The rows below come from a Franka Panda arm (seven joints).
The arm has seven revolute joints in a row. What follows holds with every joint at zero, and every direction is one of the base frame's.
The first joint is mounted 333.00 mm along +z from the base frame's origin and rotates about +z.
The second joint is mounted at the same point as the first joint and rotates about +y.
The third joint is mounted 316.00 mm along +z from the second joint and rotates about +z.
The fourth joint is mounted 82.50 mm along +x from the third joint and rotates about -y.
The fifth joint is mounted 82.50 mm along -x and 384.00 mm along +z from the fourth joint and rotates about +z.
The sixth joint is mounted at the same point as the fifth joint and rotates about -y.
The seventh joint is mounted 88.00 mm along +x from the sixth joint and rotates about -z.
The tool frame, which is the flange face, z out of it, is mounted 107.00 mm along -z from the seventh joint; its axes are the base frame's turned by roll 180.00, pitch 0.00 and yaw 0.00 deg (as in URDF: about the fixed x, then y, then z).
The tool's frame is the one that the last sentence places.
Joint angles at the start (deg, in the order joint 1, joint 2, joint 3, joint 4, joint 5, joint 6, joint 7):
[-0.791, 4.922, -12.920, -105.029, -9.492, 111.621, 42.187]
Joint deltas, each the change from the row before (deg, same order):
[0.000, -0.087, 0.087, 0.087, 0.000, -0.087, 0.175]
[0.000, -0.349, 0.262, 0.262, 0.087, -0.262, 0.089]
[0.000, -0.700, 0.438, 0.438, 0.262, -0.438, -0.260]
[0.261, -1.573, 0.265, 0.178, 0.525, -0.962, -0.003]
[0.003, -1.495, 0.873, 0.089, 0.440, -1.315, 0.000]
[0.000, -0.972, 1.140, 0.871, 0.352, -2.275, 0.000]
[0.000, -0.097, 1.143, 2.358, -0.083, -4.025, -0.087]
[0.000, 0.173, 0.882, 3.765, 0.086, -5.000, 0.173]
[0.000, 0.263, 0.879, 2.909, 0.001, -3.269, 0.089]
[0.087, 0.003, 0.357, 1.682, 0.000, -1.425, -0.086]
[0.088, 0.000, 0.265, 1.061, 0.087, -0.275, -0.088]
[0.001, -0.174, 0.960, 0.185, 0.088, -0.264, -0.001]
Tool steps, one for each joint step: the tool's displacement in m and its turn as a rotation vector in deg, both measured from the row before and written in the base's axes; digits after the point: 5 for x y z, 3 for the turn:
[0.00006, 0.00081, 0.00145, 0.000, -0.118, -0.099]
[-0.00007, 0.00255, 0.00521, 0.081, -0.385, 0.104]
[-0.00057, 0.00442, 0.00987, 0.238, -0.715, 0.543]
[-0.00480, 0.00582, 0.01546, 0.611, -0.922, 0.224]
[-0.00507, 0.00916, 0.01320, 0.624, -0.388, 0.567]
[-0.00341, 0.01140, 0.01312, 0.520, 0.334, 0.748]
[-0.00152, 0.01047, 0.01451, 0.079, 1.554, 0.708]
[-0.00180, 0.00802, 0.02222, 0.162, 1.327, 0.022]
[-0.00053, 0.00814, 0.01676, 0.005, 0.583, 0.348]
[-0.00067, 0.00413, 0.01178, -0.043, -0.252, 0.336]
[0.00066, 0.00348, 0.00836, -0.008, -0.781, 0.400]
[0.00000, 0.00943, 0.00279, 0.094, -0.107, 0.925]

